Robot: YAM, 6 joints.
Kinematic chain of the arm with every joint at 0, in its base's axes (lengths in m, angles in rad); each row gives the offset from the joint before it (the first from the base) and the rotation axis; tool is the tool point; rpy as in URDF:
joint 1: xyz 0 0 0.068 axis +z
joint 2: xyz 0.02 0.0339 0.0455 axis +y
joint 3: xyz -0.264 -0.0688 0 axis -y
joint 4: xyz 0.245 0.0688 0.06 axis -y
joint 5: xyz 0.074 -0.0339 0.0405 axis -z
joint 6: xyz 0.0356 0 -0.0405 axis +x
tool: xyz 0 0 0 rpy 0 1.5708 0
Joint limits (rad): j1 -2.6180..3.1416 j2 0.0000..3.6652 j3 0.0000..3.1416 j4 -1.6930..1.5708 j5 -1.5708..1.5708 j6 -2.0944..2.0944
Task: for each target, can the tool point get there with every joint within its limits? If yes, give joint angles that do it. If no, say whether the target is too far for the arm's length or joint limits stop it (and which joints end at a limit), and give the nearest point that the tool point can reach.
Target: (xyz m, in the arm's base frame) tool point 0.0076 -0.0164 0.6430
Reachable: yes | joints 1.6327 0.9863 2.2521 -0.7084 0.1845 0.8459
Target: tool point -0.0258 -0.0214 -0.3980
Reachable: no: joint limits stop it (at a limit: joint 2) | nearest point -0.0540 -0.0448 -0.3333 | short by 0.074 m
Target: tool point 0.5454 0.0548 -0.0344
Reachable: yes | joints 0.0516 2.9022 1.8805 0.6787 -0.8421 -1.2034
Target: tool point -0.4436 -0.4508 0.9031
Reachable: no: too far | nearest point -0.2831 -0.2877 0.6080 | short by 0.373 m
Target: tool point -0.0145 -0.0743 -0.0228
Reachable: yes | joints -1.8019 2.4460 0.4150 -0.5375 -0.0815 -0.2875
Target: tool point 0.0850 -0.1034 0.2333
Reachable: yes | joints -0.8224 1.0035 0.7862 -1.3232 0.2268 0.9611
